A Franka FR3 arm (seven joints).
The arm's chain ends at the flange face. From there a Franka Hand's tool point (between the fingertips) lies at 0.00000 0.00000 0.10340 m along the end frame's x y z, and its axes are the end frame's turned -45 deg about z.
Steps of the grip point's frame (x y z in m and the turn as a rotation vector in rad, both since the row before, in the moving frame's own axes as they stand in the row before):
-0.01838, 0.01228, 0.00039, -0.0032, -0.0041, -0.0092
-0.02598, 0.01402, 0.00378, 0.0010, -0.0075, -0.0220
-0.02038, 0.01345, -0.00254, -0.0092, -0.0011, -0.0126
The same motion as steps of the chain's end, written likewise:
-0.00425, 0.02115, 0.00039, -0.0052, -0.0006, -0.0092
-0.00784, 0.02780, 0.00378, -0.0046, -0.0060, -0.0220
-0.00550, 0.02317, -0.00254, -0.0073, 0.0057, -0.0126

